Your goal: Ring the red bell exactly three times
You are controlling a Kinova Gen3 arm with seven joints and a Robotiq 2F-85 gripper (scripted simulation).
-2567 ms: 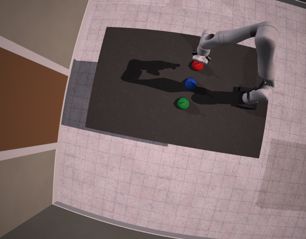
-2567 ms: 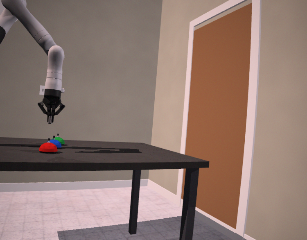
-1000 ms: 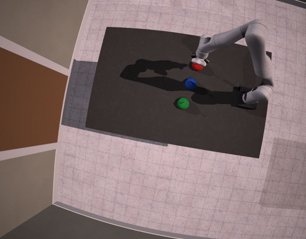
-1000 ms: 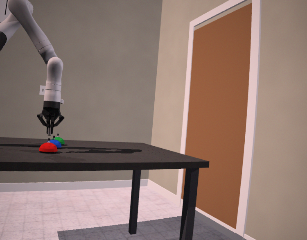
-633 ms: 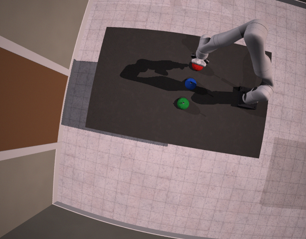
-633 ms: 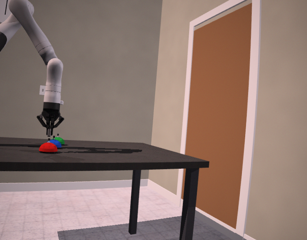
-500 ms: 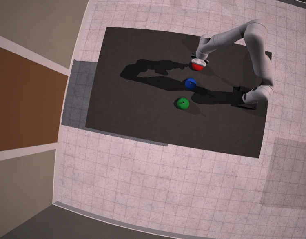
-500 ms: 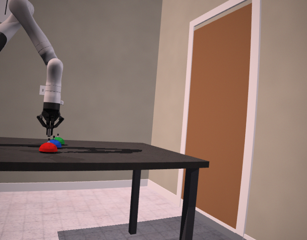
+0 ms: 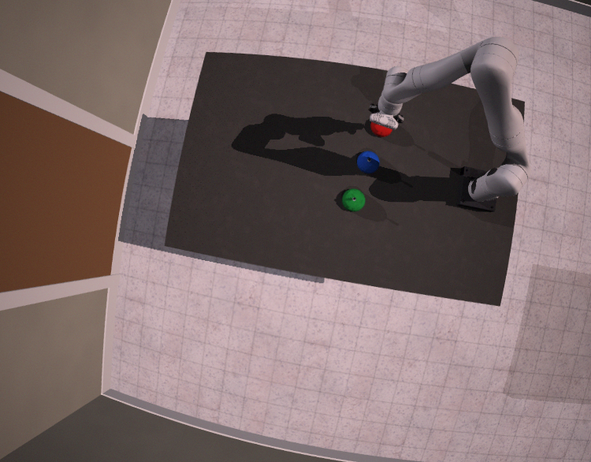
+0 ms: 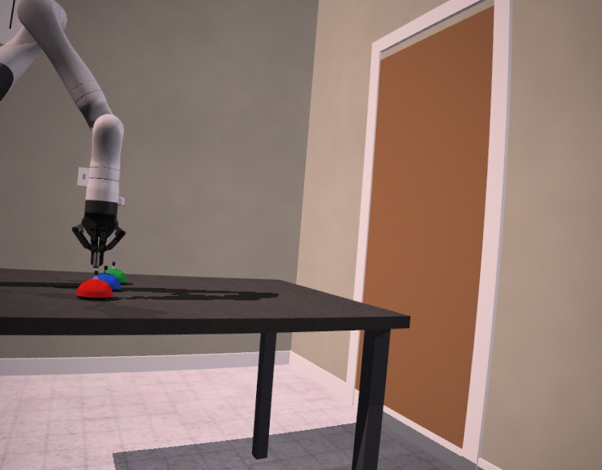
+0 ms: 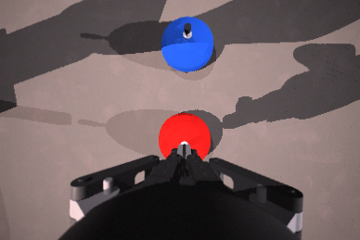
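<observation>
Now: the red bell 5 cm below my hand. Also, from my hand: blue bell: 15 cm to the left, 5 cm below, 1 cm ahead; then green bell: 30 cm to the left, 5 cm below, 2 cm ahead.
</observation>
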